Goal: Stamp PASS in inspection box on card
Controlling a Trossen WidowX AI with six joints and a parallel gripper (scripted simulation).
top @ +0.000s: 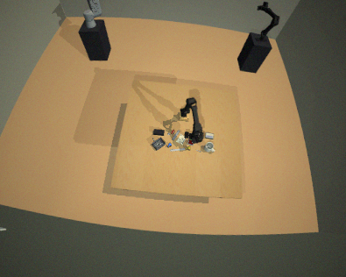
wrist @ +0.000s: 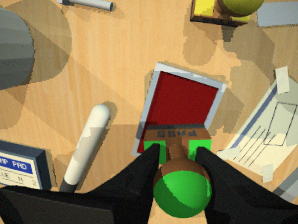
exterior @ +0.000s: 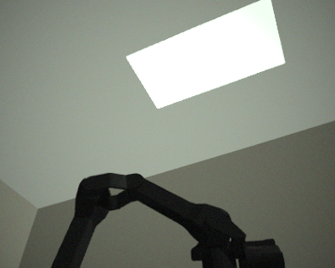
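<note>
Now: gripper tip 6 cm above the red ink pad. From my gripper tip the other things lie so: white cylinder (6 cm behind, 11 cm to the left, 6 cm below); white card (2 cm behind, 11 cm to the right, 7 cm below); yellow block (9 cm ahead, 3 cm to the right, 4 cm below).
</note>
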